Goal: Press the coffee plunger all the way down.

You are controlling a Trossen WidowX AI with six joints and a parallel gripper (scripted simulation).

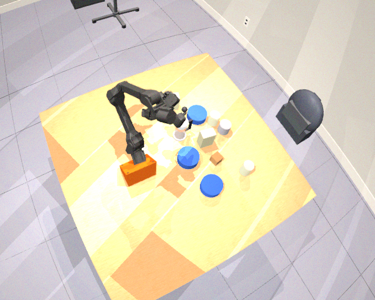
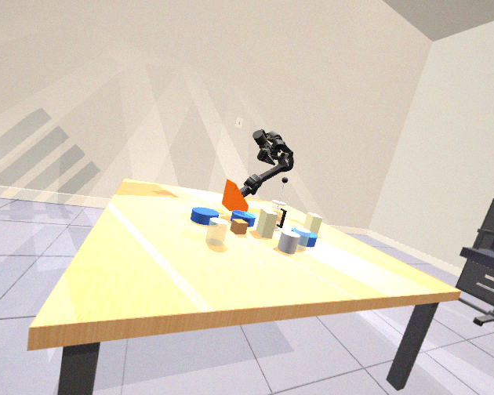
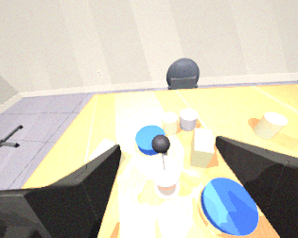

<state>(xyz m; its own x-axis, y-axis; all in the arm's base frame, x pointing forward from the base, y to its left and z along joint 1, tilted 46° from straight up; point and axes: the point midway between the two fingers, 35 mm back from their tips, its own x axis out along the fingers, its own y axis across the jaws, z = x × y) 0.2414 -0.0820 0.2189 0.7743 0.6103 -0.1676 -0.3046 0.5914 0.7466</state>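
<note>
Right now the coffee press is 19 cm below my gripper tip, 5 cm ahead of it and 2 cm to the left of it. From my gripper tip the other things lie so: grey cylinder: 30 cm ahead, 28 cm below, 3 cm to the right; small brown cube: 29 cm below, 20 cm to the right, 17 cm ahead.
</note>
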